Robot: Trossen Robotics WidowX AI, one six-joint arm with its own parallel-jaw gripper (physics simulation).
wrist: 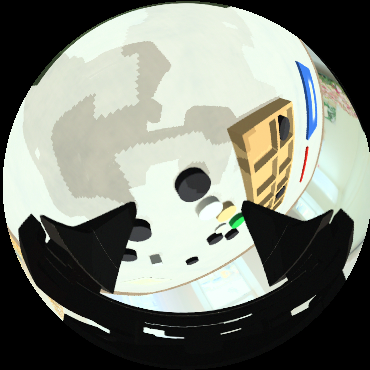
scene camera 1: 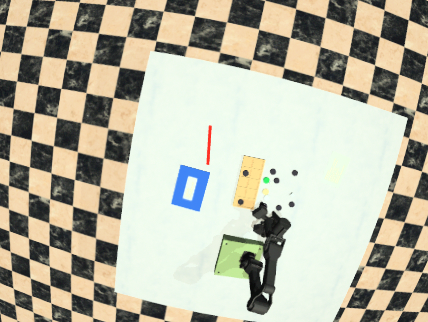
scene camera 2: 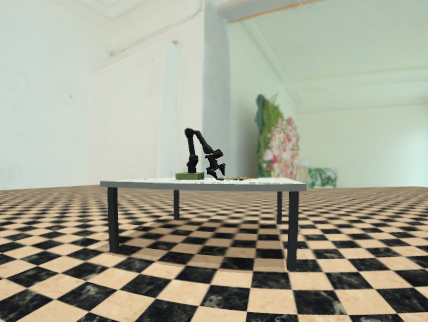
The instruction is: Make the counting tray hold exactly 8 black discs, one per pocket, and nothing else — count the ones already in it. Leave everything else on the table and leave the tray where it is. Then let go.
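The tan counting tray [scene camera 1: 247, 187] [wrist: 257, 142] has two columns of pockets. One black disc [scene camera 1: 240, 202] [wrist: 284, 127] lies in an end pocket, another black disc [scene camera 1: 245, 173] [wrist: 280, 192] lies in a pocket farther along; the other pockets I can see are empty. My gripper [scene camera 1: 257, 219] [scene camera 2: 220, 176] [wrist: 189, 207] is open and empty, low over the table beside the tray's near end. A loose black disc [wrist: 193, 184] lies near the gap between the fingertips in the wrist view; the arm hides it in scene camera 1. More loose black discs [scene camera 1: 278, 207] [wrist: 140, 230] lie beyond.
A green disc [scene camera 1: 266, 180] [wrist: 236, 220], a cream disc [scene camera 1: 265, 192] [wrist: 226, 211] and a white disc [wrist: 209, 207] lie beside the tray. A small grey square [wrist: 156, 258] lies among the discs. A blue frame [scene camera 1: 180, 186] and a red bar [scene camera 1: 209, 145] lie across the tray.
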